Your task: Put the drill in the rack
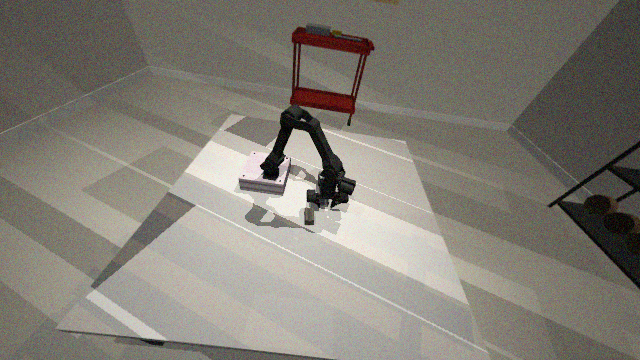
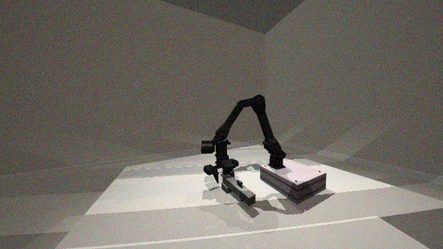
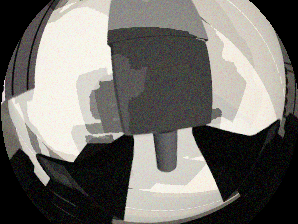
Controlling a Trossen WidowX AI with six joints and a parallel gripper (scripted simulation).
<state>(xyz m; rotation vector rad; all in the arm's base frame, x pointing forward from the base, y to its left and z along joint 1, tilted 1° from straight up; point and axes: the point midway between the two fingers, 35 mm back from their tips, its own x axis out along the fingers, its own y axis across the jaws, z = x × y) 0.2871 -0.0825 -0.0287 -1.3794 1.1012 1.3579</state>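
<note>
Now: gripper tip 1 cm past the drill, 5 cm to the right of it and 3 cm below it. Also, from my gripper tip: small key 3 cm behind, 13 cm to the left, 3 cm above; rack 6 cm behind, 7 cm to the right.
</note>
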